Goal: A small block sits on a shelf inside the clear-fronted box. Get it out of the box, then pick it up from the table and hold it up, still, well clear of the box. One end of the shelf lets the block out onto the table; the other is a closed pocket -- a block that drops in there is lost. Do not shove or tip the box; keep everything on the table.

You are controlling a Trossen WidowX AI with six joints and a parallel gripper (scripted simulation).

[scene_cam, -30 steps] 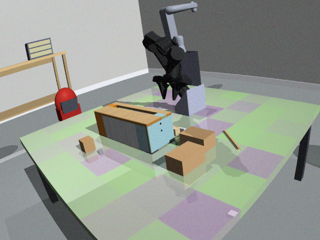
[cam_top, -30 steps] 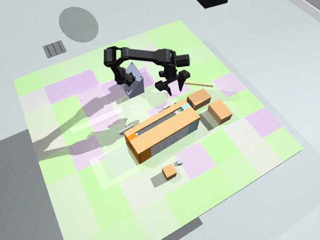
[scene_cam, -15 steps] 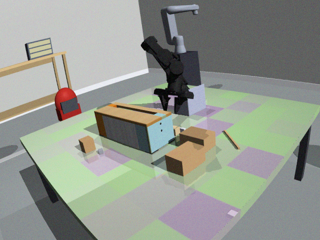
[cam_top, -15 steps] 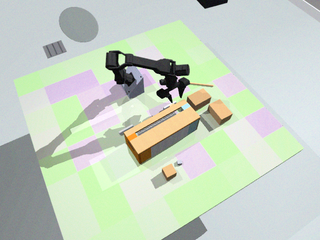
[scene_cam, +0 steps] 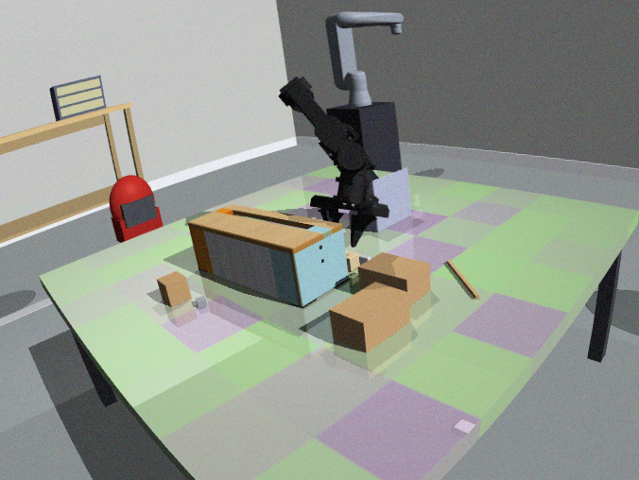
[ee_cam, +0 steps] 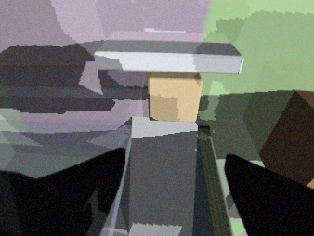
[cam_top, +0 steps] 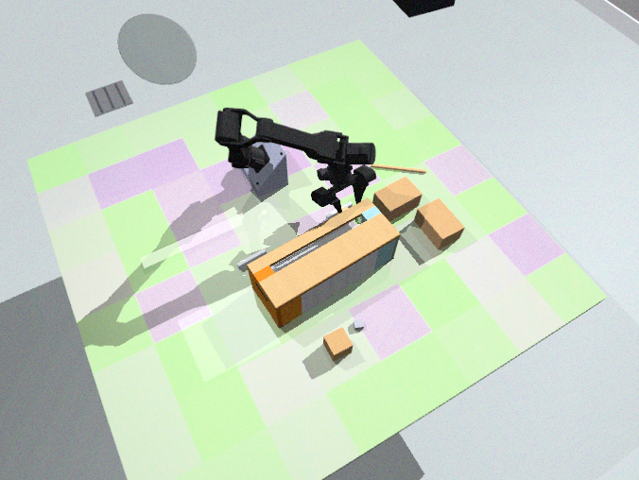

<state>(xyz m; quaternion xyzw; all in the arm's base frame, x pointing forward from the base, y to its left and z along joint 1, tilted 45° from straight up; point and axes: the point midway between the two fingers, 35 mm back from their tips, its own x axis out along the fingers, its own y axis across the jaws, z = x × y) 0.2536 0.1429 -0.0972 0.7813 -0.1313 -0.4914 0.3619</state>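
Right now my gripper tip is 20 mm past the brown block and 50 mm above it. Round my gripper tip: small grey block (310 mm ahead, 120 mm to the right, 60 mm below); then thin wooden stick (120 mm behind, 240 mm to the left, 60 mm below); then box (90 mm ahead, 140 mm to the right).
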